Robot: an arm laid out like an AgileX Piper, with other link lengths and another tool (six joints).
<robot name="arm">
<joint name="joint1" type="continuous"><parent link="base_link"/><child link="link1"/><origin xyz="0.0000 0.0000 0.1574" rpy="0.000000 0.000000 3.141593"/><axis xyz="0 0 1"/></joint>
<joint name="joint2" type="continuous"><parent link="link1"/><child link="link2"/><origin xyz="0.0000 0.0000 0.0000" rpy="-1.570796 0.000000 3.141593"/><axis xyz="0 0 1"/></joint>
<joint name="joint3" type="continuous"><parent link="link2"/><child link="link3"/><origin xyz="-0.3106 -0.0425 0.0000" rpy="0.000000 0.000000 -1.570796"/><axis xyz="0 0 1"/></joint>
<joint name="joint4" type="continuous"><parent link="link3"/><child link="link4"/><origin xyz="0.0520 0.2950 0.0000" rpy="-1.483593 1.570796 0.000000"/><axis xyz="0 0 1"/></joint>
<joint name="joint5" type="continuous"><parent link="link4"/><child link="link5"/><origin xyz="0.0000 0.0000 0.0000" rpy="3.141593 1.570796 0.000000"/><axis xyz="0 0 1"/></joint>
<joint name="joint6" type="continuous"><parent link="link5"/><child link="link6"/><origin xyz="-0.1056 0.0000 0.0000" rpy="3.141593 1.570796 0.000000"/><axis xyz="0 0 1"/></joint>
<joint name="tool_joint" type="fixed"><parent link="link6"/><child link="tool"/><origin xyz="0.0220 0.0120 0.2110" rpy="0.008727 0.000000 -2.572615"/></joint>
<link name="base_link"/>
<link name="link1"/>
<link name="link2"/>
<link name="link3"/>
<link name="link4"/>
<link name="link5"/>
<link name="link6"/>
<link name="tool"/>
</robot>
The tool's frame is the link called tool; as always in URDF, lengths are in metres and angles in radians. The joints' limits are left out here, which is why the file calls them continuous.
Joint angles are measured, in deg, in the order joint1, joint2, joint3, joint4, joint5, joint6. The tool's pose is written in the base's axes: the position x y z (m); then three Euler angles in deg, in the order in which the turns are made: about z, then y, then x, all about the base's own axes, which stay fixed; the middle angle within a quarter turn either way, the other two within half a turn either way. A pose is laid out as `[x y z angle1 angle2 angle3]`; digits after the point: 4 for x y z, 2 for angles.
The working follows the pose.
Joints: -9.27, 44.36, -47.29, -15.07, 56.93, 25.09
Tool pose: [0.2725 -0.1318 0.2330 -18.75 37.32 156.81]
Where each joint sits with the arm in this pose, in the base's axes (m; each line is computed from the numbers above, not from the rounded line before):
joint1: 0.0000 0.0000 0.1574
joint2: 0.0000 0.0000 0.1574
joint3: -0.1898 0.0310 0.4049
joint4: 0.0983 -0.0160 0.4720
joint5: 0.0983 -0.0160 0.4720
joint6: 0.1626 -0.0498 0.3953
the tool: 0.2725 -0.1318 0.2330

